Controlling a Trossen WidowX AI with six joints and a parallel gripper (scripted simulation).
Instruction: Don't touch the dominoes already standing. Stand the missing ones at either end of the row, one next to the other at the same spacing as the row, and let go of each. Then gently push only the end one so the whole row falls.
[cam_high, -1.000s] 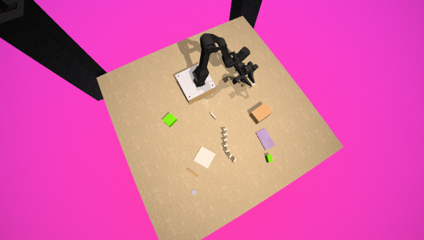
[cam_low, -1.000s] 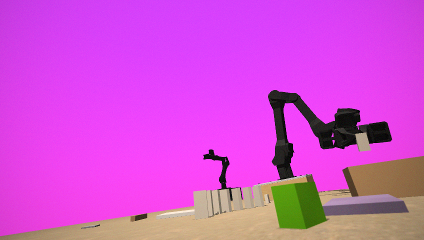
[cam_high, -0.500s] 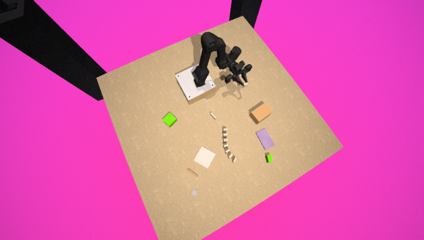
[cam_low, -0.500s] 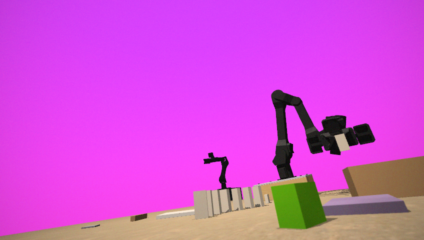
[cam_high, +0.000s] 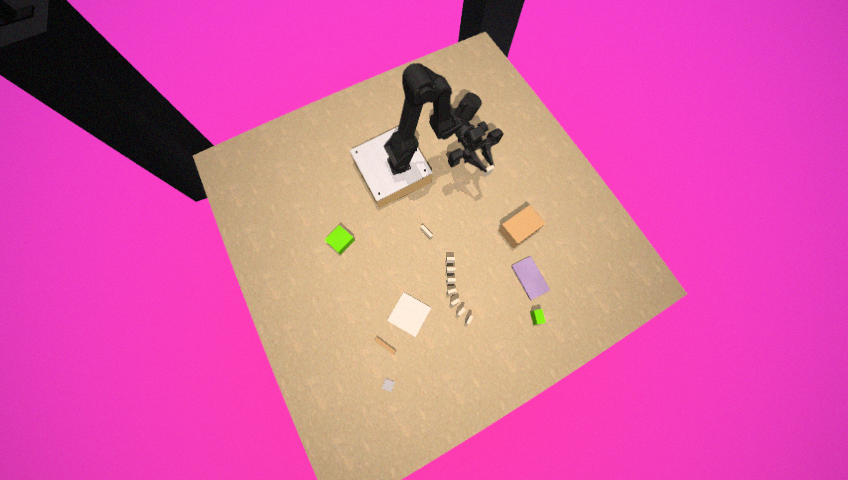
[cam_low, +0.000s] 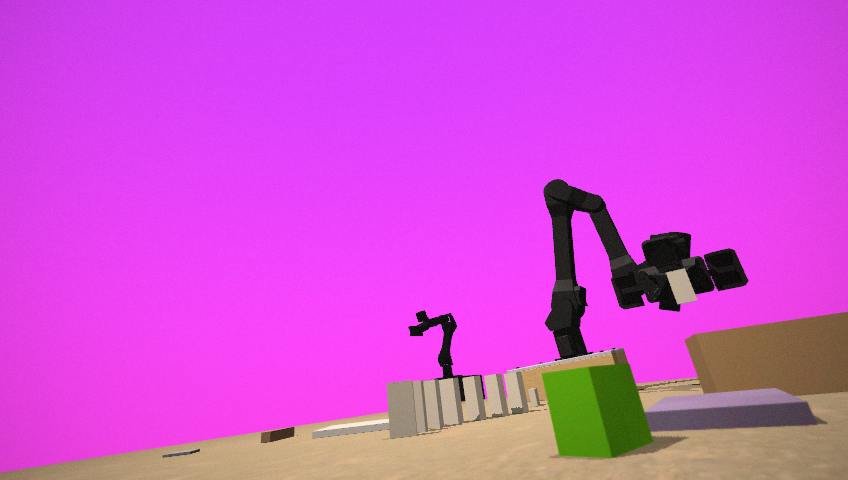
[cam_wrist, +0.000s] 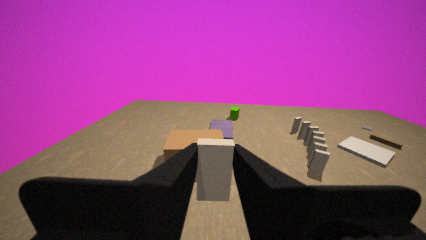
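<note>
Now: gripper tip 180 mm short of the orange box, 130 mm above it and 70 mm to the right of it. From my gripper tip the other things lie so: white tile 390 mm to the right, 310 mm ahead, 160 mm below; then purple slab 340 mm ahead, 160 mm below, 30 mm to the left; then small green cube 460 mm ahead, 140 mm below, 10 mm to the right.
</note>
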